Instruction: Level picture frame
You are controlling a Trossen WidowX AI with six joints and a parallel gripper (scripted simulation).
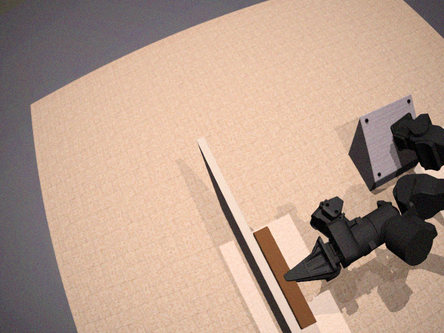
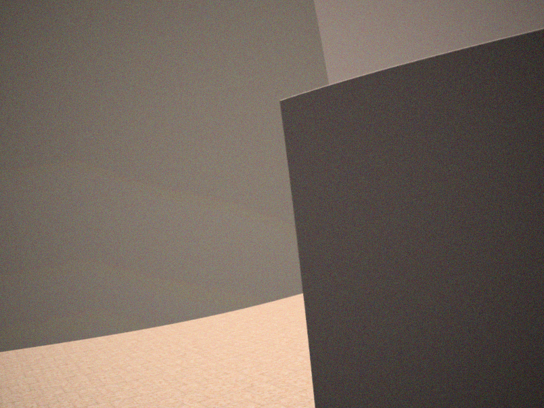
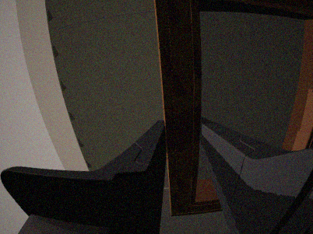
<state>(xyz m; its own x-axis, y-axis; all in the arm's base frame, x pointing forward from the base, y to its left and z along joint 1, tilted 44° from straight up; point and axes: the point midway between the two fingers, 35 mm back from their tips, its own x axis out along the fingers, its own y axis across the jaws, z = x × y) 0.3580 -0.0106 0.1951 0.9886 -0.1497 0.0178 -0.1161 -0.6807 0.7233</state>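
The brown wooden picture frame is 5 cm below my gripper tip and 1 cm ahead of it. Also, from my gripper tip: wall panel 6 cm below, 2 cm ahead.
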